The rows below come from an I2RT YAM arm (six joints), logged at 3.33 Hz.
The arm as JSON. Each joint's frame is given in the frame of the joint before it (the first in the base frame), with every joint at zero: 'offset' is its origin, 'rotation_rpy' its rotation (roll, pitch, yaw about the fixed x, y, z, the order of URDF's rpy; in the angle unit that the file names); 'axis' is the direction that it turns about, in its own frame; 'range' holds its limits. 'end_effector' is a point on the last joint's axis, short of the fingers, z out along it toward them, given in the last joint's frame.
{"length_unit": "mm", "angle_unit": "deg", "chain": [
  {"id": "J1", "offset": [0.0, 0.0, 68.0], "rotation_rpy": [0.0, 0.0, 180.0], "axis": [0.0, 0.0, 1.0], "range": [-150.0, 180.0]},
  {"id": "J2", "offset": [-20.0, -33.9, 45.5], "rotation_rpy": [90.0, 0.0, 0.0], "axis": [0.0, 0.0, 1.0], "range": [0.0, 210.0]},
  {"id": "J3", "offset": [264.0, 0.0, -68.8], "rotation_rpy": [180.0, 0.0, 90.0], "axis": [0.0, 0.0, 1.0], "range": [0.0, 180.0]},
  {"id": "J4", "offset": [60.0, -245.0, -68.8], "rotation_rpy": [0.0, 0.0, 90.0], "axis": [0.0, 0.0, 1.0], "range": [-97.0, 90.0]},
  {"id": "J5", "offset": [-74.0, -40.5, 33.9], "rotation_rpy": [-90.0, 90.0, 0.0], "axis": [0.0, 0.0, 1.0], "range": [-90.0, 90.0]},
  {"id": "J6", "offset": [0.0, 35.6, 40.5], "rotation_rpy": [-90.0, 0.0, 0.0], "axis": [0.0, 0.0, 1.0], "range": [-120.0, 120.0]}
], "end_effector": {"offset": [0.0, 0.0, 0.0], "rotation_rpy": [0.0, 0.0, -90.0]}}
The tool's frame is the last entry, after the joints.
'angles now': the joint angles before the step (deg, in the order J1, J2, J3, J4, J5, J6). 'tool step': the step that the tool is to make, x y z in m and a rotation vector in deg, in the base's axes. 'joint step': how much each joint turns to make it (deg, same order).
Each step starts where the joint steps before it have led.
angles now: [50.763, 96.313, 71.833, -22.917, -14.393, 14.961]
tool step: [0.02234, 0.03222, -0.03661, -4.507, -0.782, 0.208]
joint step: [0.677, 10.885, 5.792, 1.640, 2.907, -1.945]
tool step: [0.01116, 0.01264, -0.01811, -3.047, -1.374, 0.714]
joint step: [0.044, 5.069, 3.233, -0.130, 1.924, -2.404]
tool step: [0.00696, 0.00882, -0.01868, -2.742, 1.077, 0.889]
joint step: [0.022, 4.350, 2.668, -1.336, 0.196, -1.225]
